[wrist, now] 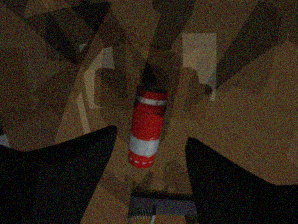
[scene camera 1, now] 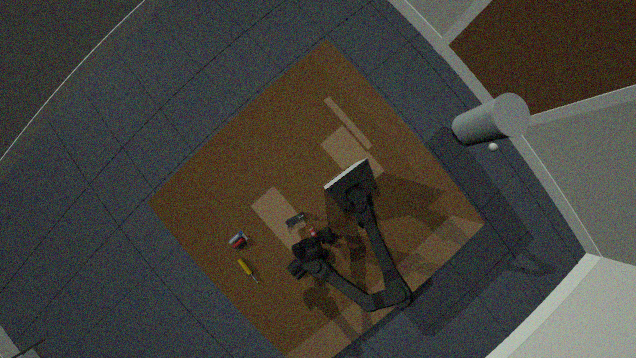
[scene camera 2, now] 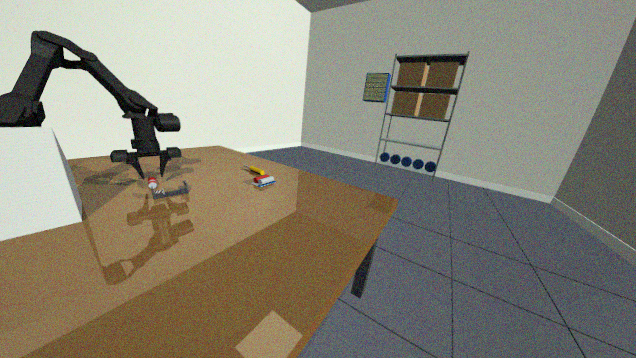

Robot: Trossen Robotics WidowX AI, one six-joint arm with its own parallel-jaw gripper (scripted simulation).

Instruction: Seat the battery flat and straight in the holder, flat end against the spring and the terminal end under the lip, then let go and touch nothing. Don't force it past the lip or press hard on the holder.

In view: my gripper [scene camera 2: 152, 177] and a battery [wrist: 149, 108].
My gripper also shows in the wrist view [wrist: 152, 138].
